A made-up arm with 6 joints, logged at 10 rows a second.
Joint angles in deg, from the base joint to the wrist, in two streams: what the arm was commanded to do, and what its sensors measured. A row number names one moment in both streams.
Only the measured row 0 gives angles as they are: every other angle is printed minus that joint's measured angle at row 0.
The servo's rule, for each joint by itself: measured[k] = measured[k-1] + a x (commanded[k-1-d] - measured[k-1]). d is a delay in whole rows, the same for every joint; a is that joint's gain. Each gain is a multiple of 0.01, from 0.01 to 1. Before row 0 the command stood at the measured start. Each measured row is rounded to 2 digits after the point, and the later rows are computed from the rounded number. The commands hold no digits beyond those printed.
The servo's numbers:
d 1
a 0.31 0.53 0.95 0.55 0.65 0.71
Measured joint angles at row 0: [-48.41 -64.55 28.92 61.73 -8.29 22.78]
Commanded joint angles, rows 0 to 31: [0.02 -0.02 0.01 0.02 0.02 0.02]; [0.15 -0.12 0.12 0.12 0.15 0.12]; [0.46 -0.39 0.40 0.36 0.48 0.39]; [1.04 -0.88 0.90 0.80 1.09 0.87]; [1.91 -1.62 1.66 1.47 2.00 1.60]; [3.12 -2.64 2.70 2.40 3.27 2.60]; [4.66 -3.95 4.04 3.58 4.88 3.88]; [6.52 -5.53 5.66 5.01 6.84 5.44]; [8.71 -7.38 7.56 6.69 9.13 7.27]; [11.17 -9.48 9.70 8.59 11.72 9.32]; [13.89 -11.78 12.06 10.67 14.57 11.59]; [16.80 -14.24 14.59 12.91 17.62 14.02]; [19.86 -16.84 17.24 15.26 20.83 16.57]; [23.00 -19.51 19.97 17.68 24.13 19.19]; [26.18 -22.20 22.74 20.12 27.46 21.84]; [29.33 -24.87 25.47 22.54 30.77 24.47]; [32.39 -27.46 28.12 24.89 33.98 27.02]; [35.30 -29.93 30.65 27.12 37.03 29.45]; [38.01 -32.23 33.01 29.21 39.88 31.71]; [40.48 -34.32 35.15 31.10 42.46 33.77]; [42.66 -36.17 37.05 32.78 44.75 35.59]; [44.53 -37.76 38.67 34.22 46.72 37.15]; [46.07 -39.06 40.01 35.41 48.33 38.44]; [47.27 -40.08 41.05 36.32 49.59 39.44]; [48.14 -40.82 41.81 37.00 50.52 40.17]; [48.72 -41.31 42.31 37.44 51.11 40.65]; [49.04 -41.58 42.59 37.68 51.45 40.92]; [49.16 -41.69 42.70 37.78 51.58 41.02]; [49.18 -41.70 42.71 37.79 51.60 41.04]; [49.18 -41.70 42.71 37.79 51.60 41.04]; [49.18 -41.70 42.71 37.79 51.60 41.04]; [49.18 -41.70 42.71 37.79 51.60 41.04]
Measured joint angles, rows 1 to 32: [0.00 0.00 0.00 0.00 0.00 0.00]; [0.01 -0.01 0.01 0.01 0.01 0.01]; [0.05 -0.07 0.11 0.07 0.10 0.09]; [0.18 -0.24 0.39 0.23 0.35 0.30]; [0.45 -0.58 0.87 0.54 0.83 0.70]; [0.90 -1.13 1.62 1.05 1.59 1.34]; [1.59 -1.93 2.65 1.79 2.68 2.23]; [2.54 -3.00 3.97 2.77 4.11 3.40]; [3.77 -4.34 5.58 4.00 5.88 4.85]; [5.30 -5.95 7.46 5.48 7.99 6.57]; [7.12 -7.82 9.59 7.19 10.41 8.52]; [9.22 -9.92 11.94 9.10 13.11 10.70]; [11.57 -12.21 14.46 11.20 16.04 13.06]; [14.14 -14.66 17.10 13.43 19.15 15.55]; [16.89 -17.23 19.83 15.77 22.39 18.13]; [19.77 -19.86 22.59 18.16 25.69 20.76]; [22.73 -22.52 25.33 20.57 28.99 23.39]; [25.72 -25.14 27.98 22.95 32.23 25.97]; [28.69 -27.68 30.52 25.24 35.35 28.44]; [31.58 -30.09 32.89 27.42 38.29 30.76]; [34.34 -32.33 35.04 29.44 41.00 32.90]; [36.92 -34.37 36.95 31.28 43.44 34.81]; [39.28 -36.17 38.58 32.90 45.57 36.47]; [41.38 -37.70 39.94 34.28 47.36 37.87]; [43.21 -38.96 40.99 35.40 48.81 38.98]; [44.74 -39.95 41.77 36.28 49.92 39.82]; [45.97 -40.67 42.28 36.92 50.69 40.41]; [46.92 -41.15 42.57 37.34 51.18 40.77]; [47.61 -41.44 42.69 37.58 51.44 40.95]; [48.10 -41.58 42.71 37.70 51.54 41.01]; [48.43 -41.64 42.71 37.75 51.58 41.03]; [48.66 -41.67 42.71 37.77 51.59 41.04]
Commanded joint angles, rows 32 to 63: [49.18 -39.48 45.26 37.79 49.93 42.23]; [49.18 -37.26 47.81 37.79 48.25 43.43]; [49.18 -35.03 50.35 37.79 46.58 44.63]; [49.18 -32.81 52.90 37.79 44.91 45.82]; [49.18 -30.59 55.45 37.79 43.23 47.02]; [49.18 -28.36 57.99 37.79 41.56 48.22]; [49.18 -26.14 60.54 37.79 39.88 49.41]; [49.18 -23.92 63.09 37.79 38.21 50.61]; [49.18 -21.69 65.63 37.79 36.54 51.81]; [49.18 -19.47 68.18 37.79 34.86 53.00]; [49.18 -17.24 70.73 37.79 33.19 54.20]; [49.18 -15.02 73.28 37.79 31.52 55.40]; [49.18 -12.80 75.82 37.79 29.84 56.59]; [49.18 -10.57 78.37 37.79 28.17 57.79]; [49.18 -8.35 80.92 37.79 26.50 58.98]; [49.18 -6.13 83.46 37.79 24.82 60.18]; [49.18 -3.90 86.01 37.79 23.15 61.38]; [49.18 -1.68 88.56 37.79 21.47 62.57]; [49.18 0.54 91.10 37.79 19.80 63.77]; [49.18 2.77 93.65 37.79 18.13 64.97]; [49.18 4.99 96.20 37.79 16.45 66.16]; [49.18 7.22 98.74 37.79 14.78 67.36]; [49.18 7.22 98.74 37.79 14.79 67.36]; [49.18 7.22 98.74 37.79 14.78 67.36]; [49.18 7.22 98.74 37.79 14.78 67.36]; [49.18 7.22 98.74 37.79 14.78 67.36]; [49.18 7.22 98.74 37.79 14.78 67.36]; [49.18 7.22 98.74 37.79 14.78 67.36]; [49.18 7.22 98.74 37.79 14.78 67.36]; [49.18 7.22 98.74 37.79 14.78 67.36]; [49.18 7.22 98.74 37.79 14.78 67.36]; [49.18 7.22 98.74 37.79 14.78 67.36]
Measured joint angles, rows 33 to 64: [48.82 -41.69 42.71 37.78 51.60 41.04]; [48.93 -40.52 45.13 37.79 50.51 41.88]; [49.01 -38.79 47.68 37.79 49.04 42.98]; [49.06 -36.80 50.22 37.79 47.44 44.15]; [49.10 -34.69 52.77 37.79 45.80 45.34]; [49.12 -32.52 55.32 37.79 44.13 46.53]; [49.14 -30.32 57.86 37.79 42.46 47.73]; [49.15 -28.10 60.41 37.79 40.78 48.92]; [49.16 -25.88 62.96 37.79 39.11 50.12]; [49.17 -23.66 65.50 37.79 37.44 51.32]; [49.17 -21.44 68.05 37.79 35.76 52.51]; [49.17 -19.21 70.60 37.79 34.09 53.71]; [49.17 -16.99 73.15 37.79 32.42 54.91]; [49.17 -14.77 75.69 37.79 30.74 56.10]; [49.17 -12.54 78.24 37.79 29.07 57.30]; [49.17 -10.32 80.79 37.79 27.40 58.49]; [49.17 -8.10 83.33 37.79 25.72 59.69]; [49.17 -5.87 85.88 37.79 24.05 60.89]; [49.17 -3.65 88.43 37.79 22.37 62.08]; [49.17 -1.43 90.97 37.79 20.70 63.28]; [49.17 0.80 93.52 37.79 19.03 64.48]; [49.17 3.02 96.07 37.79 17.35 65.67]; [49.17 5.25 98.61 37.79 15.68 66.87]; [49.17 6.29 98.73 37.79 15.10 67.22]; [49.17 6.78 98.74 37.79 14.89 67.32]; [49.17 7.01 98.74 37.79 14.82 67.35]; [49.17 7.12 98.74 37.79 14.79 67.36]; [49.17 7.17 98.74 37.79 14.78 67.36]; [49.17 7.20 98.74 37.79 14.78 67.36]; [49.17 7.21 98.74 37.79 14.78 67.36]; [49.17 7.22 98.74 37.79 14.78 67.36]; [49.17 7.22 98.74 37.79 14.78 67.36]
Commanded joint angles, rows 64 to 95: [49.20 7.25 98.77 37.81 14.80 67.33]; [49.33 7.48 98.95 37.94 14.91 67.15]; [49.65 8.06 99.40 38.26 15.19 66.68]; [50.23 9.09 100.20 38.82 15.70 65.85]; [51.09 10.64 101.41 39.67 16.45 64.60]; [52.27 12.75 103.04 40.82 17.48 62.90]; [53.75 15.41 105.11 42.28 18.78 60.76]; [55.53 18.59 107.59 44.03 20.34 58.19]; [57.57 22.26 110.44 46.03 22.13 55.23]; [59.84 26.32 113.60 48.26 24.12 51.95]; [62.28 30.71 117.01 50.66 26.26 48.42]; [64.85 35.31 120.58 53.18 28.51 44.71]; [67.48 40.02 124.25 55.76 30.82 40.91]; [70.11 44.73 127.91 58.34 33.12 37.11]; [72.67 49.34 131.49 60.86 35.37 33.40]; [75.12 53.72 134.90 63.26 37.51 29.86]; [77.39 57.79 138.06 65.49 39.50 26.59]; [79.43 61.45 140.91 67.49 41.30 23.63]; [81.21 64.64 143.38 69.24 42.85 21.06]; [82.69 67.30 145.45 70.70 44.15 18.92]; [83.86 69.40 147.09 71.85 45.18 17.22]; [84.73 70.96 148.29 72.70 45.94 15.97]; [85.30 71.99 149.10 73.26 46.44 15.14]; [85.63 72.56 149.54 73.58 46.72 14.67]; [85.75 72.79 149.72 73.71 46.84 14.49]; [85.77 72.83 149.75 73.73 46.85 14.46]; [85.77 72.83 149.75 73.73 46.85 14.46]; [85.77 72.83 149.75 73.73 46.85 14.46]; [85.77 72.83 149.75 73.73 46.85 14.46]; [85.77 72.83 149.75 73.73 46.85 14.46]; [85.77 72.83 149.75 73.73 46.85 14.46]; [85.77 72.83 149.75 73.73 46.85 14.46]
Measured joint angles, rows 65 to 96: [49.17 7.22 98.74 37.79 14.78 67.36]; [49.18 7.24 98.77 37.80 14.79 67.34]; [49.23 7.37 98.94 37.88 14.87 67.21]; [49.36 7.74 99.38 38.09 15.08 66.83]; [49.63 8.46 100.16 38.49 15.48 66.13]; [50.08 9.62 101.35 39.14 16.11 65.04]; [50.76 11.28 102.96 40.06 17.00 63.52]; [51.69 13.47 105.00 41.28 18.16 61.56]; [52.88 16.18 107.46 42.79 19.58 59.17]; [54.33 19.40 110.29 44.57 21.24 56.37]; [56.04 23.07 113.43 46.60 23.11 53.23]; [57.97 27.12 116.83 48.83 25.16 49.81]; [60.10 31.46 120.39 51.22 27.34 46.19]; [62.39 36.00 124.06 53.72 29.60 42.44]; [64.78 40.63 127.72 56.26 31.89 38.66]; [67.23 45.25 131.30 58.79 34.15 34.93]; [69.68 49.74 134.72 61.25 36.33 31.33]; [72.07 54.01 137.89 63.58 38.39 27.96]; [74.35 57.95 140.76 65.73 40.28 24.89]; [76.48 61.50 143.25 67.66 41.95 22.17]; [78.41 64.57 145.34 69.33 43.38 19.86]; [80.10 67.13 147.00 70.72 44.55 17.99]; [81.54 69.16 148.23 71.81 45.45 16.56]; [82.71 70.66 149.06 72.61 46.09 15.55]; [83.62 71.67 149.52 73.14 46.50 14.93]; [84.28 72.26 149.71 73.45 46.72 14.62]; [84.74 72.56 149.75 73.60 46.80 14.51]; [85.06 72.70 149.75 73.67 46.83 14.47]; [85.28 72.77 149.75 73.70 46.84 14.46]; [85.43 72.80 149.75 73.72 46.85 14.46]; [85.54 72.82 149.75 73.73 46.85 14.46]; [85.61 72.83 149.75 73.73 46.85 14.46]
